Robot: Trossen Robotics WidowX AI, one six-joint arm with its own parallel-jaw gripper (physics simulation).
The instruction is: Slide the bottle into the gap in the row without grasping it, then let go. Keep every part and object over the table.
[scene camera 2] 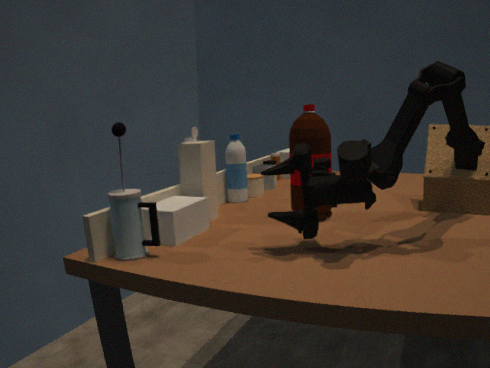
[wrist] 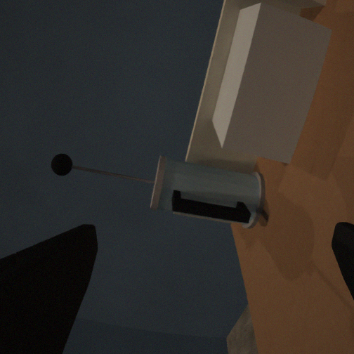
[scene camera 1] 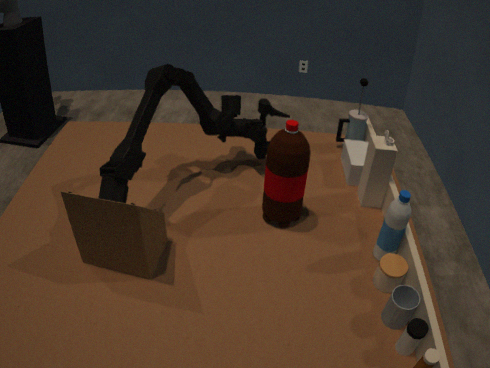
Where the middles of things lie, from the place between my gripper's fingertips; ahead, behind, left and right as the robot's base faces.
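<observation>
Positions counted from my hand: white box [scene camera 2: 180, 218], 80 mm below my hand and 250 mm ahead of it; tall carton [scene camera 2: 197, 165], 10 mm above my hand, 290 mm ahead of it and 140 mm to the right of it; brown bottle [scene camera 1: 288, 154], 30 mm above my hand, 20 mm ahead of it and 280 mm to the right of it; blue-capped water bottle [scene camera 1: 398, 214], 10 mm below my hand, 330 mm ahead of it and 370 mm to the right of it.
</observation>
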